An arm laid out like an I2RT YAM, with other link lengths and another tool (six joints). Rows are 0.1 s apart.
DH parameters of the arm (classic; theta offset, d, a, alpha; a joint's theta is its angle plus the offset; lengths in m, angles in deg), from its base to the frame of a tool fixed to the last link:
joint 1: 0 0.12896 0.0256 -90
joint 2: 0 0 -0.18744 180
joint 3: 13.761 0 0.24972 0
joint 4: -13.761 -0.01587 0.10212 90
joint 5: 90 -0.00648 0 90
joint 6: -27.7 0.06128 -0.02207 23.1
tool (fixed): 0 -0.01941 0 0
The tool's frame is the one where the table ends.
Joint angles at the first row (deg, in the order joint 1, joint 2, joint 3, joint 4, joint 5, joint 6):
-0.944 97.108 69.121 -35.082 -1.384 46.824
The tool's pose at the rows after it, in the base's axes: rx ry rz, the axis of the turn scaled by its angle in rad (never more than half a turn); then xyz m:
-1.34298 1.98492 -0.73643 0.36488 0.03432 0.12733
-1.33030 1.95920 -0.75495 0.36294 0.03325 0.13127
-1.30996 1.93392 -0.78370 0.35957 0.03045 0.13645
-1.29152 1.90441 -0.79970 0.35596 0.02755 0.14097
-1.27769 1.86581 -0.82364 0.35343 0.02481 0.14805
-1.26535 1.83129 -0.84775 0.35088 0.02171 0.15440
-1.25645 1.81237 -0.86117 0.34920 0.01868 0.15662
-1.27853 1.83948 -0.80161 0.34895 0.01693 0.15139
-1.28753 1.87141 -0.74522 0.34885 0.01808 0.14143
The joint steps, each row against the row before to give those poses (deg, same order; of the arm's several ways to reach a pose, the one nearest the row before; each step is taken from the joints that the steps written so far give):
-0.111 0.385 0.197 0.679 -1.042 -0.160
-0.173 -1.782 -1.491 1.359 0.019 -0.410
-0.427 -2.533 -2.057 1.515 0.261 -0.386
-0.536 -2.437 -2.094 1.591 -0.429 -0.590
-0.487 -2.395 -1.473 1.324 -0.233 -0.962
-0.545 -2.209 -1.345 1.168 -0.174 -0.957
-0.544 -1.233 -1.067 1.007 -0.268 -0.633
-0.539 1.735 1.210 -2.070 -2.080 -0.275
-0.001 1.959 0.184 -0.556 -1.582 0.664

